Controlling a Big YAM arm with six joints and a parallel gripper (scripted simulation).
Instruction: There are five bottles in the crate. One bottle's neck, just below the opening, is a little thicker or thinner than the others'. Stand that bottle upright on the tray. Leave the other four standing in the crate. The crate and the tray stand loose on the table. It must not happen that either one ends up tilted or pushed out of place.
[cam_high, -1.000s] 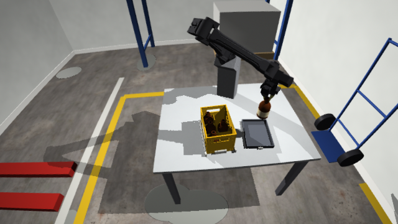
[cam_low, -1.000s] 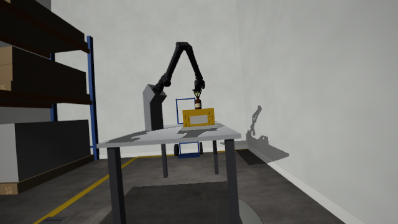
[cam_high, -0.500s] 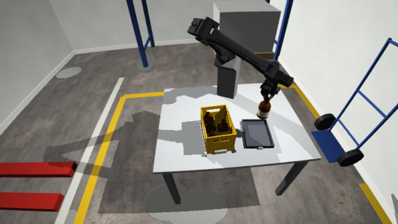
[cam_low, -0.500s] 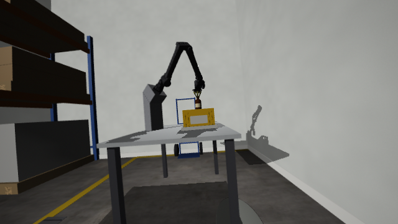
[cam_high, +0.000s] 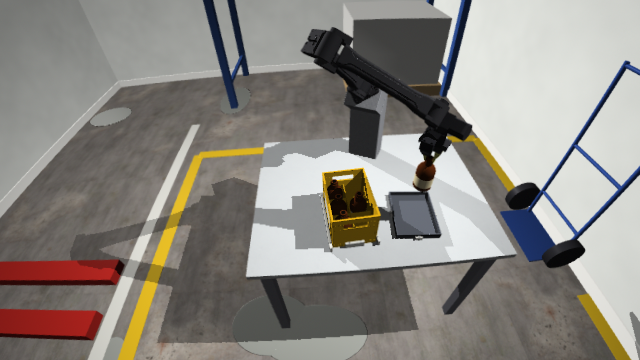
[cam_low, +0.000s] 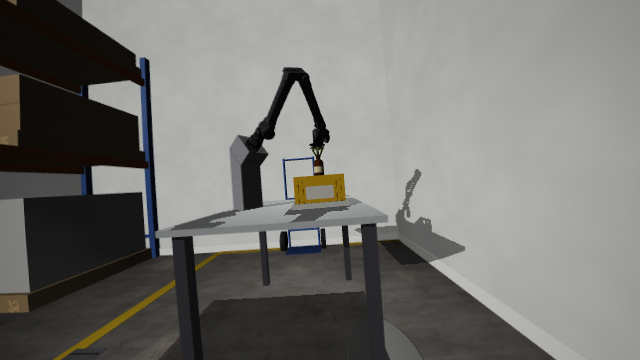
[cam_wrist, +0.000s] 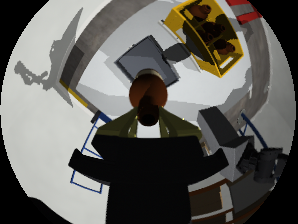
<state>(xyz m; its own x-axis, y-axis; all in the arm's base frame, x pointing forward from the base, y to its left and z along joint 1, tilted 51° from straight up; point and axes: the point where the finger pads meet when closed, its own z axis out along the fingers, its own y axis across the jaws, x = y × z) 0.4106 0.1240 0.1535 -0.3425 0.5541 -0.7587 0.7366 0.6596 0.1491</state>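
The brown bottle lies 6 cm below my hand. Round my hand: dark tray (32 cm below); then crate (27 cm to the right, 25 cm below, 13 cm behind).
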